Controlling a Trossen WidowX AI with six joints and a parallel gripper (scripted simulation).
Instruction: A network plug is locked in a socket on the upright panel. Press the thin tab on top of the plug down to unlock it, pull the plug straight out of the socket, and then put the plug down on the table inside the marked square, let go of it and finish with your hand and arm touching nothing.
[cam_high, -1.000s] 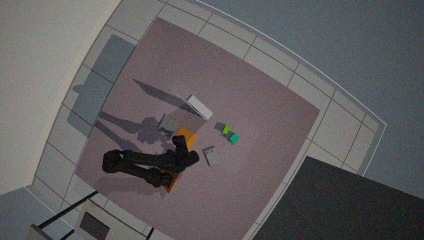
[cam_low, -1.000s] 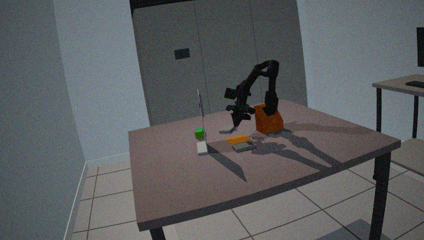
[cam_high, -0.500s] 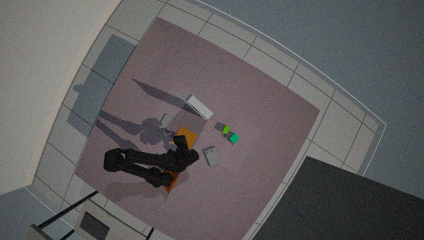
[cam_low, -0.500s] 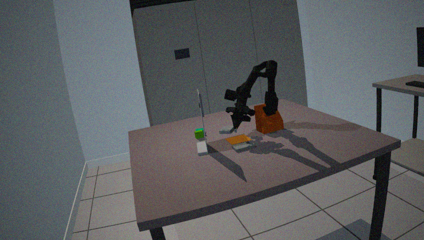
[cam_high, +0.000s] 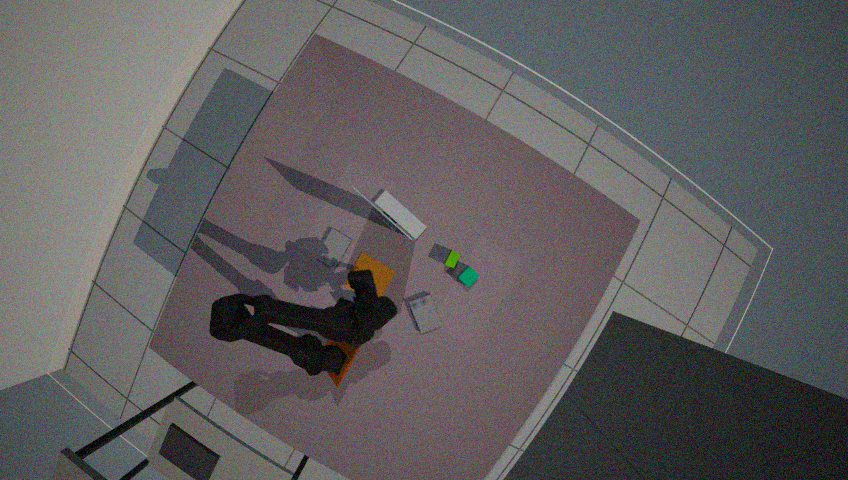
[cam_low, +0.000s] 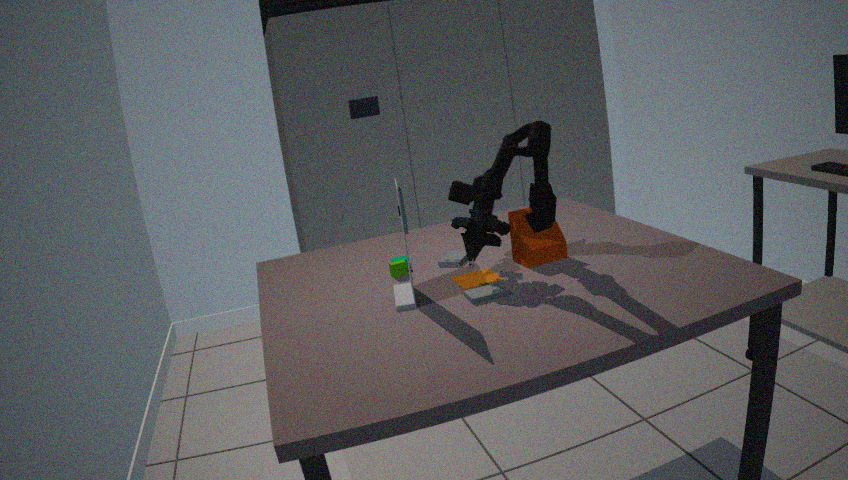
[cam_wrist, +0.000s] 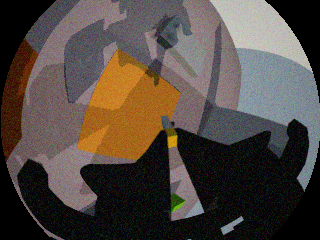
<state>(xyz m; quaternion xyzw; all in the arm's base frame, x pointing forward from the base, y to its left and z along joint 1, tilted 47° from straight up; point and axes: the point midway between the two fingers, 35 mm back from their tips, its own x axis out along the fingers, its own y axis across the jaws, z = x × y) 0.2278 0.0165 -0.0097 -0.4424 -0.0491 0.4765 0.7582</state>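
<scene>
My gripper tip is now 50 mm above the orange marked square, 10 mm to the right of it and 10 mm past it. From my gripper tip the other things lie so: grey network plug right at my gripper tip; upright panel 190 mm ahead, 90 mm above.
</scene>
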